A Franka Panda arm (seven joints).
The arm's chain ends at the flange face. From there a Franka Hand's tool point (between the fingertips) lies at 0.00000 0.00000 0.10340 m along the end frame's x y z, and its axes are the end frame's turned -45 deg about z.
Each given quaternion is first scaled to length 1.
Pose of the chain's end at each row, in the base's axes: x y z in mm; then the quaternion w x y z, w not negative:
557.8 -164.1 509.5 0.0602 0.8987 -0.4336 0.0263
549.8 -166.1 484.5 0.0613 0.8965 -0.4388 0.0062
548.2 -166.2 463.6 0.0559 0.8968 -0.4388 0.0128
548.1 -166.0 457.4 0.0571 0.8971 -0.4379 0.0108
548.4 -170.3 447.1 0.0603 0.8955 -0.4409 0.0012
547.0 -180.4 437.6 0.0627 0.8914 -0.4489 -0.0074
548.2 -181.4 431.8 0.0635 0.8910 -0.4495 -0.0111
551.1 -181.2 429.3 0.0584 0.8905 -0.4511 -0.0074
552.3 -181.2 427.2 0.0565 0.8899 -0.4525 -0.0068
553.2 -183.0 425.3 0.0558 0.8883 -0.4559 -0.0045
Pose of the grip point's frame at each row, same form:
557.3 -177.6 407.0 0.0657 0.9962 -0.0567 0.0013
545.4 -178.0 381.9 0.0590 0.9962 -0.0623 -0.0177
545.5 -177.7 360.9 0.0565 0.9964 -0.0622 -0.0096
544.9 -177.6 354.7 0.0569 0.9964 -0.0613 -0.0119
543.1 -181.6 344.5 0.0562 0.9961 -0.0646 -0.0220
539.8 -191.3 335.0 0.0551 0.9953 -0.0736 -0.0308
540.3 -192.1 329.3 0.0544 0.9951 -0.0743 -0.0346
544.3 -191.3 326.6 0.0511 0.9954 -0.0760 -0.0292
545.8 -191.0 324.5 0.0496 0.9954 -0.0775 -0.0279
547.1 -192.8 322.5 0.0498 0.9951 -0.0813 -0.0255

